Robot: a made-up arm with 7 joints.
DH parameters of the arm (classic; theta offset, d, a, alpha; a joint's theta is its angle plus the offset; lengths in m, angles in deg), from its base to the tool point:
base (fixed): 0 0 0 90
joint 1: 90 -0.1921 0 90
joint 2: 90 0 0 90
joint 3: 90 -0.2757 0 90
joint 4: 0 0 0 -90
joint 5: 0 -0.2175 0 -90
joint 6: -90 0 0 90
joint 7: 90 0 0 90
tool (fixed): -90 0 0 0
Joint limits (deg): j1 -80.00..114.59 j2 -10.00..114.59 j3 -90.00..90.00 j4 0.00..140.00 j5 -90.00..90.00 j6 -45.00..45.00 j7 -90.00..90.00
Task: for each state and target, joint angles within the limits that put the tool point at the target. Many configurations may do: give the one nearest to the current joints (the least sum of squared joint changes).
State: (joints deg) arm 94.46 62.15 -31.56 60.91 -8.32 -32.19 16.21
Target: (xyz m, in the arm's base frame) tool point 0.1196 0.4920 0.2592
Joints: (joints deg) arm 114.59 65.32 -21.06 66.35 -8.32 -32.19 16.21
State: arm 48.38 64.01 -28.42 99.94 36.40 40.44 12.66
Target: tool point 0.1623 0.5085 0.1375
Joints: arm 58.29 90.62 -18.88 79.41 36.40 40.44 12.66
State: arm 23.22 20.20 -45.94 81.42 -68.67 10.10 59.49
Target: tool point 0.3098 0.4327 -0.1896
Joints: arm 34.09 50.33 -33.88 56.33 -68.67 10.10 59.49
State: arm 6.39 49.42 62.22 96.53 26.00 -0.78 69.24
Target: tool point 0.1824 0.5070 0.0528
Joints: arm 27.40 62.94 30.63 84.30 26.00 -0.78 69.24
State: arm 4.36 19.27 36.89 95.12 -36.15 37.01 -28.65
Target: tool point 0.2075 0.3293 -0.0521
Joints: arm 23.17 20.38 26.13 119.32 -36.15 37.01 -28.65
